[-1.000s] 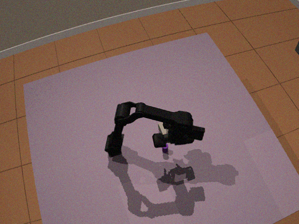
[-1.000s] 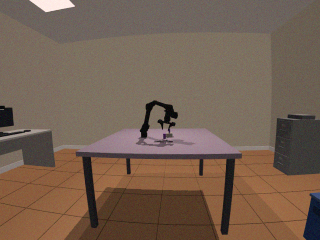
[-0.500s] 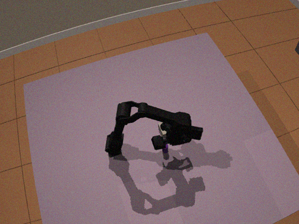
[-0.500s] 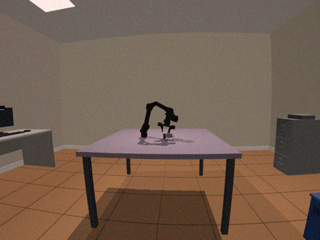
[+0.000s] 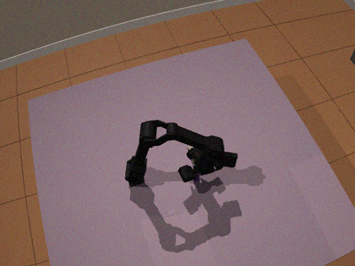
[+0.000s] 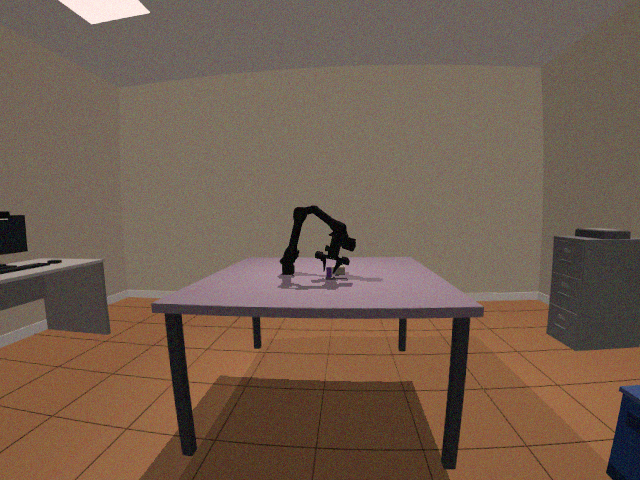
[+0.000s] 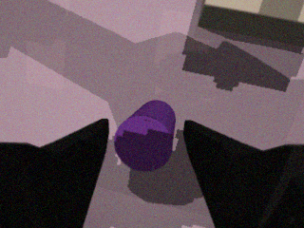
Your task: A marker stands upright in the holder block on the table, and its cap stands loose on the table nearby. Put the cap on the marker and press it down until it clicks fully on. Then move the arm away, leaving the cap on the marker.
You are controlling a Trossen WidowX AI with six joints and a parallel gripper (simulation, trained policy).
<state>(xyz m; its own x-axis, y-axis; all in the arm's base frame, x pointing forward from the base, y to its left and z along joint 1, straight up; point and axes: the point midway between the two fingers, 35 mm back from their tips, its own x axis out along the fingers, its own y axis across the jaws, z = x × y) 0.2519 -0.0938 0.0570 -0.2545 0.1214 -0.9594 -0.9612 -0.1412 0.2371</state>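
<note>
Right now my gripper tip is 50 mm short of the purple marker, 100 mm to the right of it and 50 mm below it. Also, from my gripper tip: beige holder block: 50 mm ahead, 100 mm to the left; purple cap: right at my gripper tip.
</note>
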